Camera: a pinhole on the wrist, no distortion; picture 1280 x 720 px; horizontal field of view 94.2 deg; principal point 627.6 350.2 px. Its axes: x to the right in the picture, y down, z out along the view. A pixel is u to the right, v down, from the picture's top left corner.
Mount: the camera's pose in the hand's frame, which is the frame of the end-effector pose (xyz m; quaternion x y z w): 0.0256 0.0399 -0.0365 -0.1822 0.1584 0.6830 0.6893
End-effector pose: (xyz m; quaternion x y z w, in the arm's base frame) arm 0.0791 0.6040 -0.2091 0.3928 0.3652 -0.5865 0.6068
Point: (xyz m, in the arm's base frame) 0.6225 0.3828 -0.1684
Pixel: 1067 265
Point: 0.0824 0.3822 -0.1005
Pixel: 222 399
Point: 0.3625 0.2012 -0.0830
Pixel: 639 281
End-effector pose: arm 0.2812 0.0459 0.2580 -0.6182 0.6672 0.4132 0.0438
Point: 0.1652 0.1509 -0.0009
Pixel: 94 163
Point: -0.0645 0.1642 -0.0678
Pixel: 436 138
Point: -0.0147 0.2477 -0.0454
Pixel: 377 253
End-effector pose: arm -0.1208 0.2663 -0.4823 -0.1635 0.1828 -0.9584 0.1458
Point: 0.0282 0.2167 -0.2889
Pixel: 195 568
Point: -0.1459 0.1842 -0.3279
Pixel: 160 63
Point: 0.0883 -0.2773 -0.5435
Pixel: 1100 402
